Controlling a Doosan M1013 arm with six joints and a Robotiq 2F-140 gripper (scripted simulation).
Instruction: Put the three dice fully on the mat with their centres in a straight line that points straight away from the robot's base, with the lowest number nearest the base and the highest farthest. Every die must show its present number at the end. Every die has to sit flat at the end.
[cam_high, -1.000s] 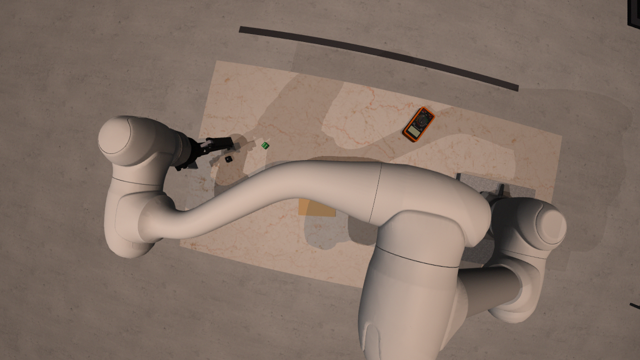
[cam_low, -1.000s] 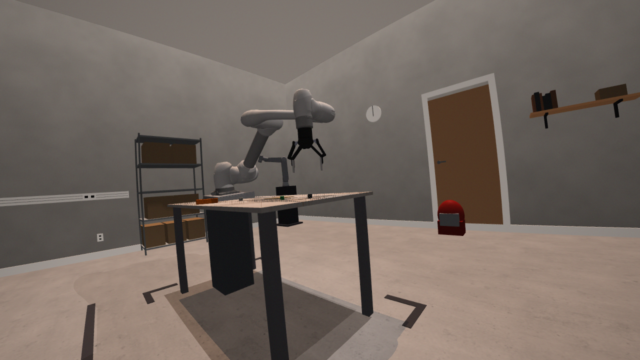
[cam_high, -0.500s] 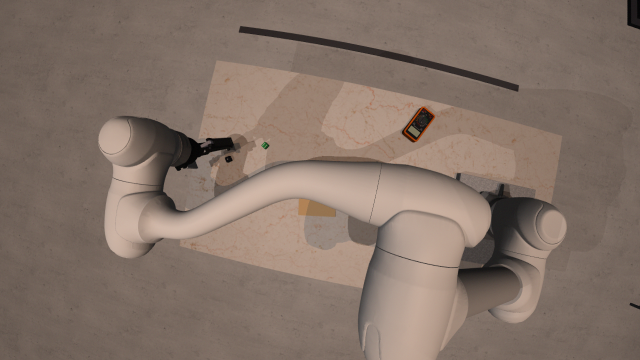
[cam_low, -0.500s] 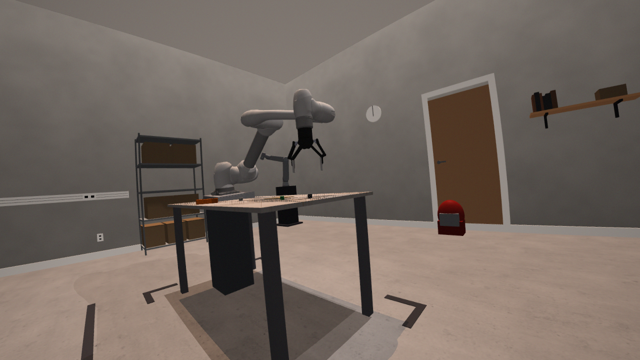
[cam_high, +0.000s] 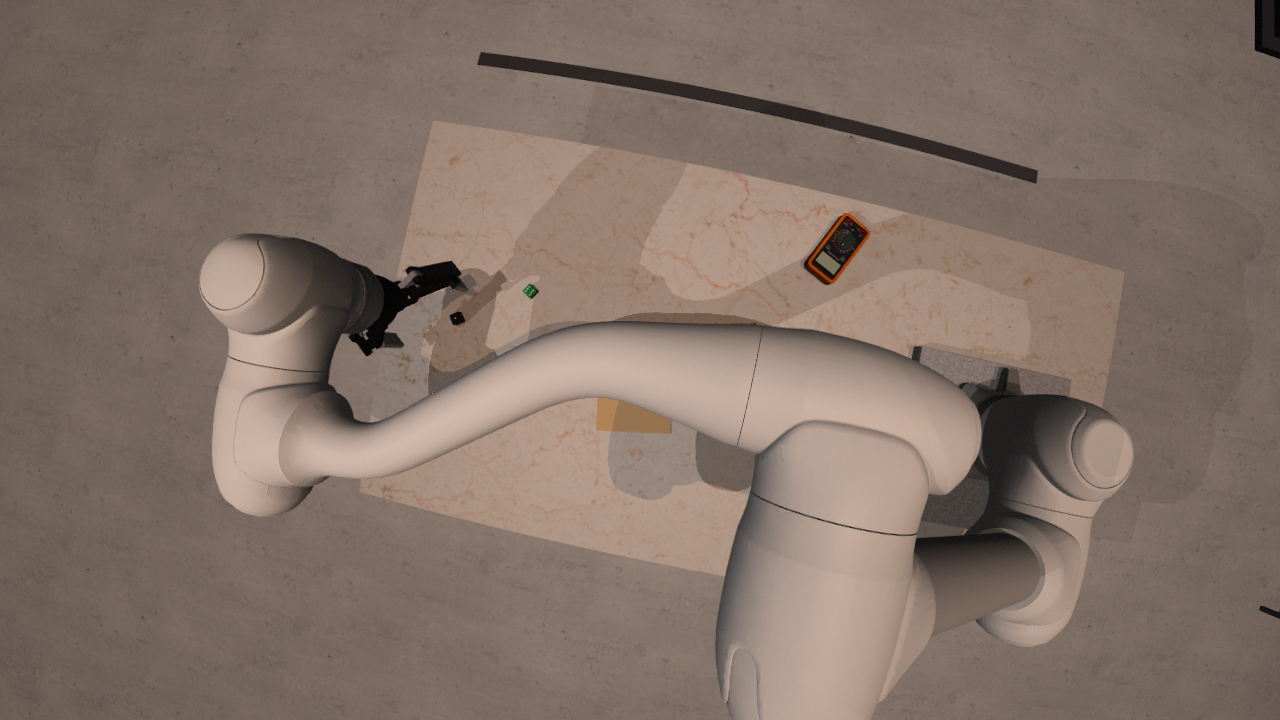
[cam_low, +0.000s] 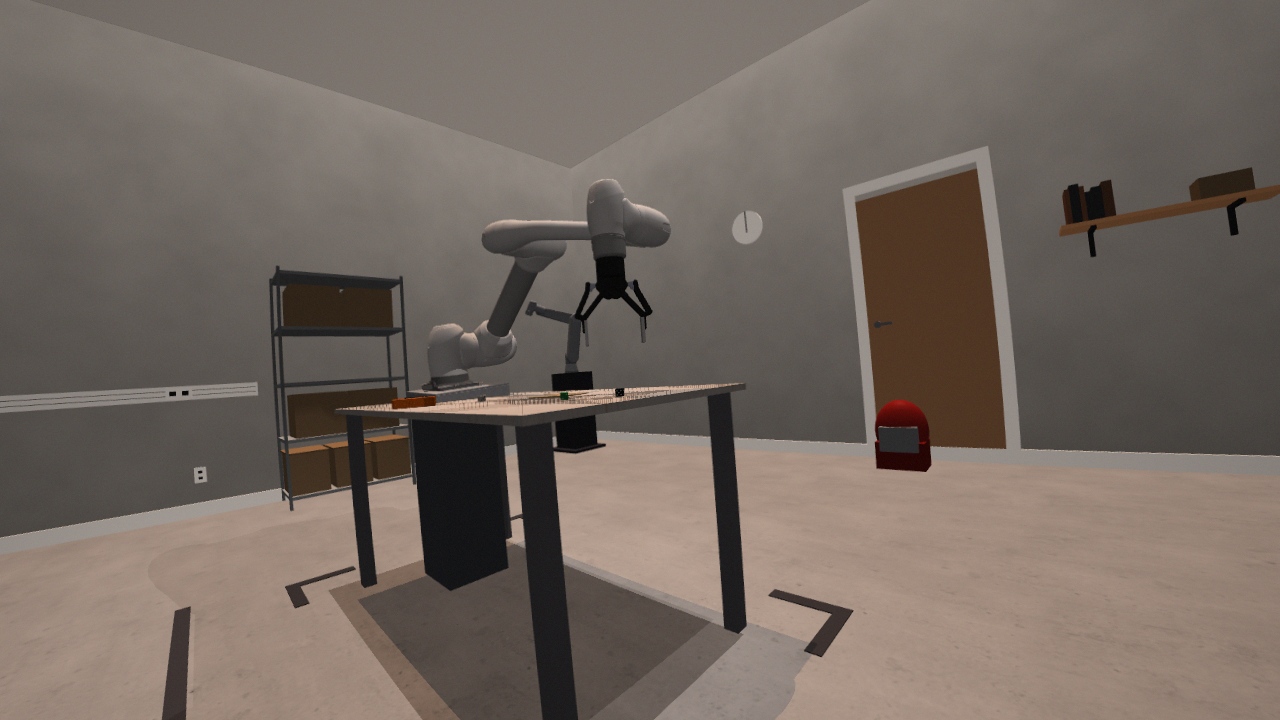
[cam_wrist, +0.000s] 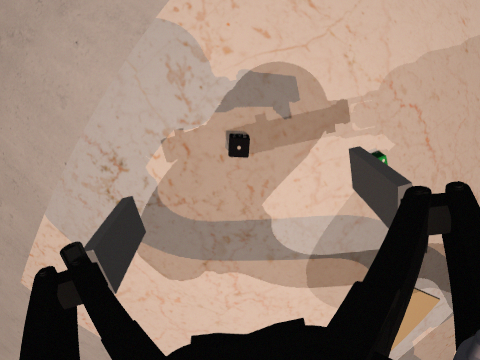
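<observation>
Right now the black die is 14 cm below my hand. From my hand the other things lie so: white die (57 cm behind, 14 cm below, 7 cm to the right); then mat (36 cm behind, 14 cm below, 9 cm to the left); then green die (14 cm below, 14 cm behind, 7 cm to the right).
</observation>
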